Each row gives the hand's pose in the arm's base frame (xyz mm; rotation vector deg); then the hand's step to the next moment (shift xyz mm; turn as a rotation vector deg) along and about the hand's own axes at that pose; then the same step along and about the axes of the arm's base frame.
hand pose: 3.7 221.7 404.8 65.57 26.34 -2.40
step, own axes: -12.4 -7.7 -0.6 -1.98 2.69 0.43
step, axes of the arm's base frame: -13.5 -5.2 -2.3 -0.94 0.36 3.21
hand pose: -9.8 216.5 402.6 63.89 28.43 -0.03
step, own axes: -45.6 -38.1 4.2 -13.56 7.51 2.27
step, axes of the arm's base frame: -48.4 -31.9 -13.8 -9.39 -1.86 12.40
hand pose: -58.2 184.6 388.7 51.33 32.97 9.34
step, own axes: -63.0 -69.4 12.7 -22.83 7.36 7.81
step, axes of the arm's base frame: -52.9 -75.2 -22.1 -14.20 -9.18 18.73
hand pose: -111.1 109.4 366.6 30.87 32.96 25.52
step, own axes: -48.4 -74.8 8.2 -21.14 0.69 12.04
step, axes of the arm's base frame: -13.3 -86.3 -19.4 -8.72 -14.90 17.15
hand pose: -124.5 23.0 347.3 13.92 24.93 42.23
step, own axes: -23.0 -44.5 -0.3 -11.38 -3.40 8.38
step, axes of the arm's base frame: 11.2 -47.9 -9.6 -1.57 -10.85 9.55
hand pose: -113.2 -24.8 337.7 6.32 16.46 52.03
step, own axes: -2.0 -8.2 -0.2 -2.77 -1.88 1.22
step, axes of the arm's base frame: 5.0 -6.6 -1.6 0.18 -3.31 1.31
